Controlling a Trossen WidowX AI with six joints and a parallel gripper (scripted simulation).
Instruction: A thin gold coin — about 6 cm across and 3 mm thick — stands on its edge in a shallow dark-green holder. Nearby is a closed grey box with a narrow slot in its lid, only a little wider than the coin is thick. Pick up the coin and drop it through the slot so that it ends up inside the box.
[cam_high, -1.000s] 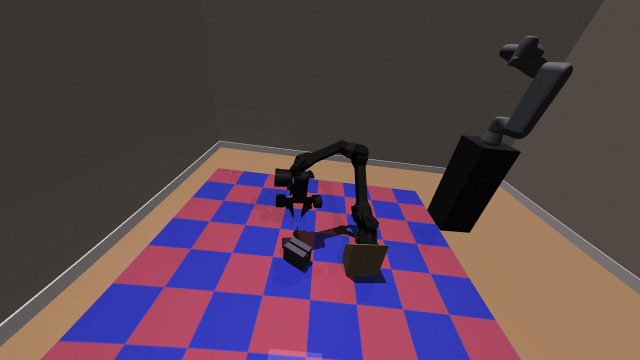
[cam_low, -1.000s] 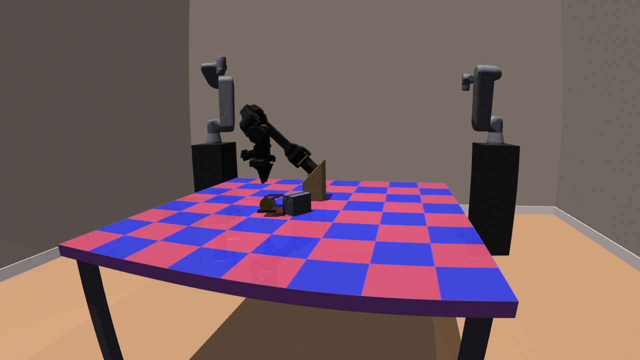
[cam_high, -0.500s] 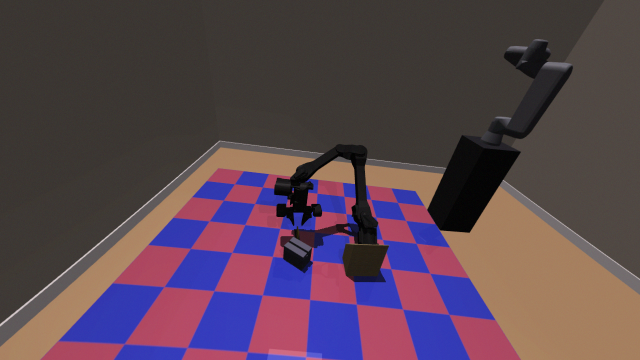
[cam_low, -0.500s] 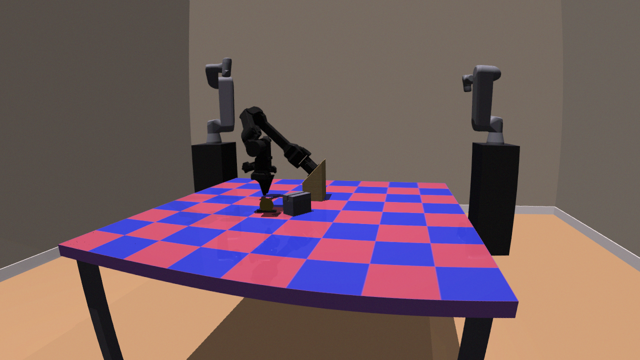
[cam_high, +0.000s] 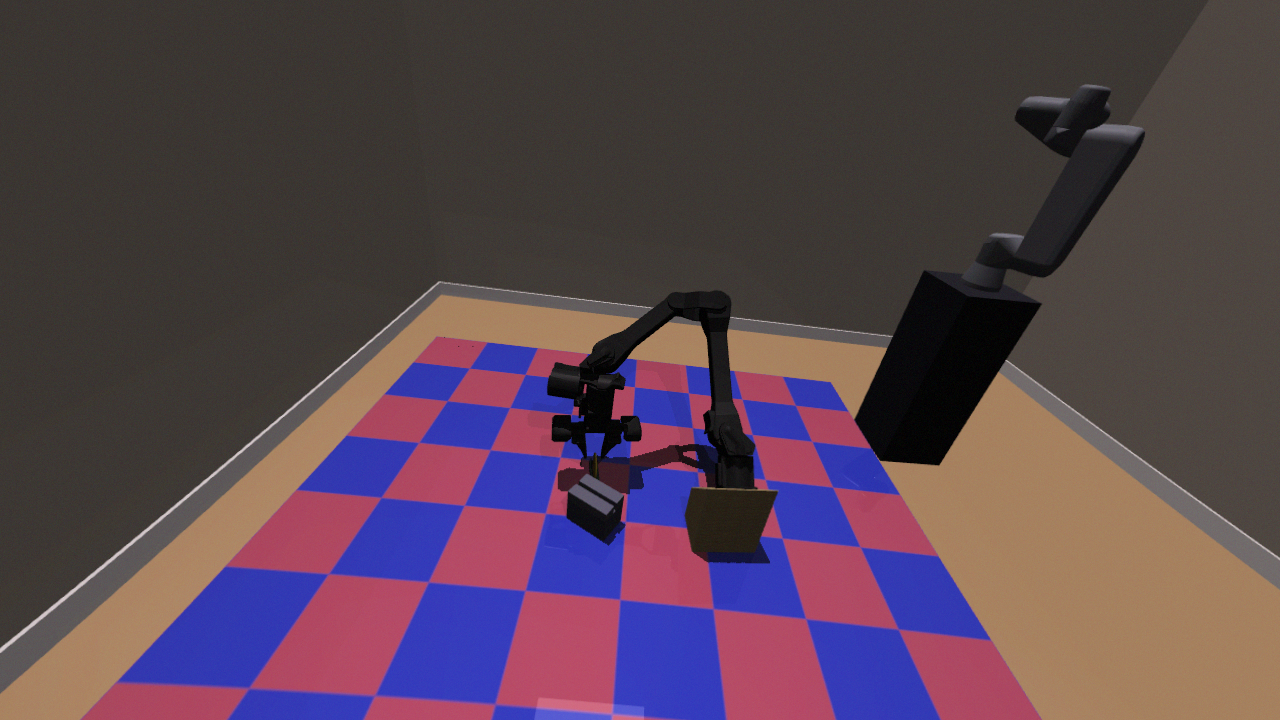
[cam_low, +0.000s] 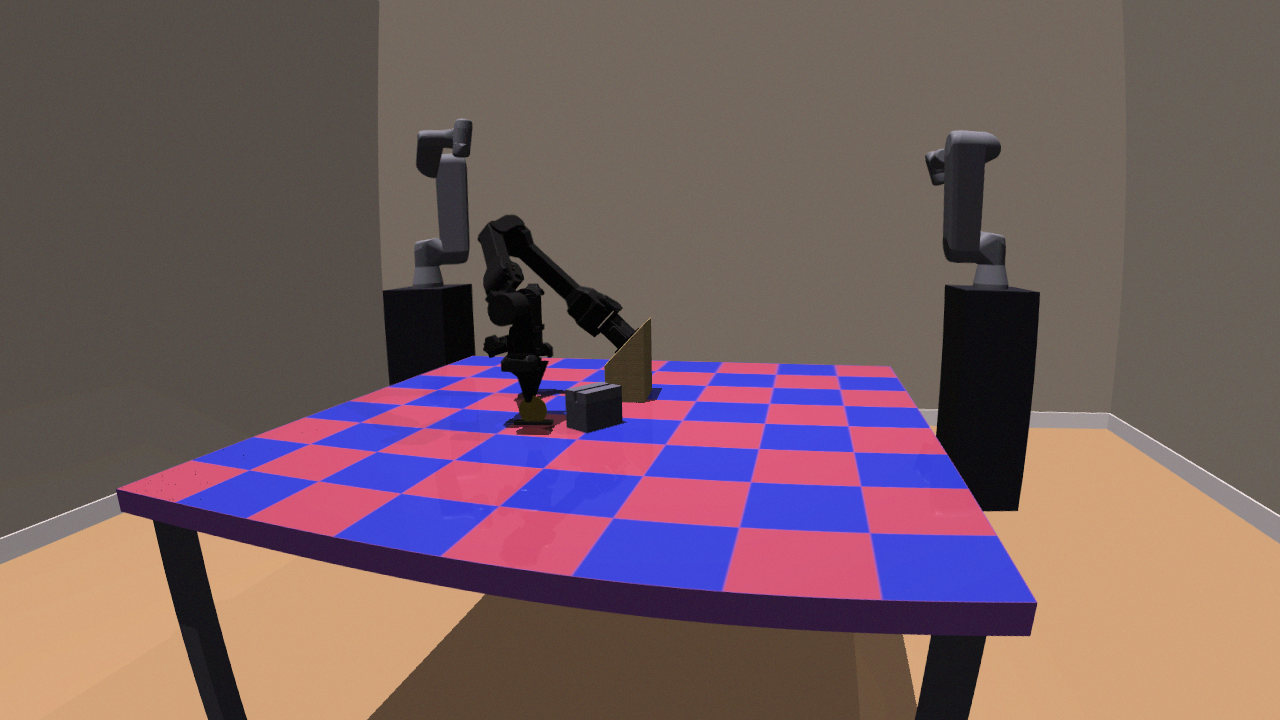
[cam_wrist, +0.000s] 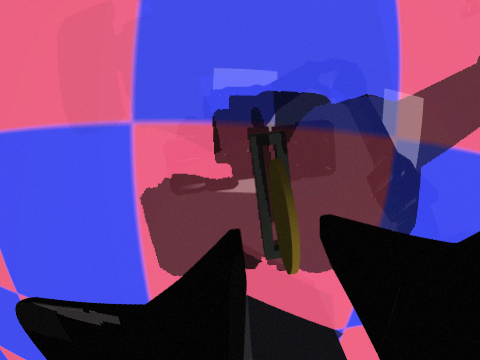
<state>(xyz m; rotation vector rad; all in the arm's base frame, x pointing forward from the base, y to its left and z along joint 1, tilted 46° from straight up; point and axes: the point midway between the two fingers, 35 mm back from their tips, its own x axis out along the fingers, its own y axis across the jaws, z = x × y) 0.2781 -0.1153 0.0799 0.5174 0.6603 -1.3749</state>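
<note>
Now: gripper tip 2 cm above the gold coin.
</note>
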